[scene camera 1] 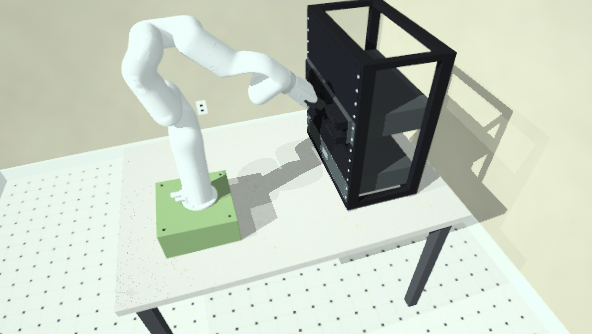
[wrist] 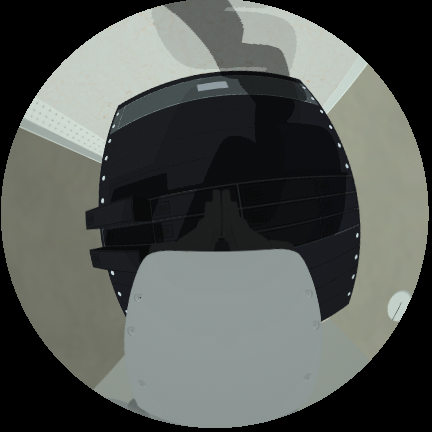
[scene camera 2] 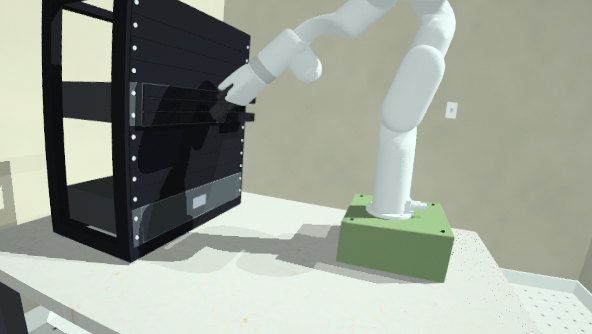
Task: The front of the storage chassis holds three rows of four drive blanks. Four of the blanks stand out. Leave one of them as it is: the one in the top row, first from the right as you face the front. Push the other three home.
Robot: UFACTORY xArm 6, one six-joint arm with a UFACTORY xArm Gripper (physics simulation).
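Frame: origin at the arm's base, x right, y ahead, z up, level; metres.
Where they show: gripper, fingertip midpoint: (scene camera 1: 323, 106) (wrist: 220, 200) (scene camera 2: 213, 115); arm's base at its link origin: (scene camera 1: 199, 197) (scene camera 2: 389, 211).
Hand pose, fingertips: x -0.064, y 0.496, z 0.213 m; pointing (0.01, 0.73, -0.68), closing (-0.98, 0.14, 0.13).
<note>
Things, the pixels of their top centre, and the offset from my fingertips. Level surfaces: height alone.
- storage chassis at its top centre: (wrist: 242, 307) (scene camera 2: 165, 16) (scene camera 1: 370, 25) dx -0.007, dy +0.165, dz +0.267 m
- top-row blank at its top centre: (wrist: 138, 259) (scene camera 1: 348, 110) dx +0.146, dy +0.021, dz +0.067 m
- bottom-row blank at its top centre: (wrist: 132, 224) (scene camera 2: 230, 111) (scene camera 1: 347, 125) dx +0.146, dy +0.021, dz +0.010 m
- table at its surface level: dz -0.327 m
- grey panel at its top centre: (wrist: 215, 98) (scene camera 2: 198, 185) (scene camera 1: 326, 144) dx -0.019, dy +0.031, dz -0.198 m
The storage chassis (scene camera 1: 351, 131) (scene camera 2: 137, 106) sits mid-height in the black rack. The wrist view shows it upside down, so its right end is at the left there. Two blanks stand far out in the first column from the right: the top-row blank (scene camera 2: 250, 101) (wrist: 115, 258) and the bottom-row blank (scene camera 2: 246, 118) (wrist: 110, 213). The other blanks that show look flush. My gripper (scene camera 1: 320, 105) (scene camera 2: 217, 113) (wrist: 220, 200) is shut and empty, its tips at the front around the second column from the right. It hides part of that column; contact cannot be told.
The black rack (scene camera 1: 367, 135) (scene camera 2: 121, 150) stands on the table (scene camera 1: 300, 220) (scene camera 2: 280, 300). A grey panel (scene camera 2: 165, 214) (wrist: 165, 102) with a pale label is low on the rack's front. The green base block (scene camera 1: 200, 240) (scene camera 2: 395, 250) carries the arm.
</note>
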